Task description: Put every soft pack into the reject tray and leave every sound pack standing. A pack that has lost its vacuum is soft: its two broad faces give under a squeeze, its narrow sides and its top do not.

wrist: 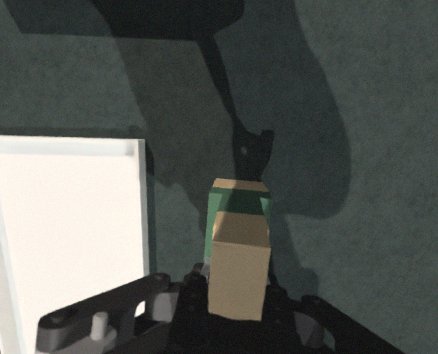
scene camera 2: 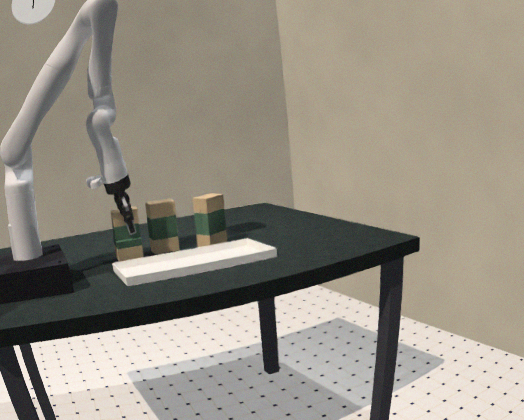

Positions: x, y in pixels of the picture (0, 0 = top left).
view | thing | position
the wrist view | gripper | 233, 273
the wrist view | white reject tray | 81, 228
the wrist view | pack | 238, 217
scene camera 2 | gripper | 131, 231
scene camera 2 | white reject tray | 160, 267
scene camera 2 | pack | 127, 247
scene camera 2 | pack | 161, 216
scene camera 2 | pack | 209, 212
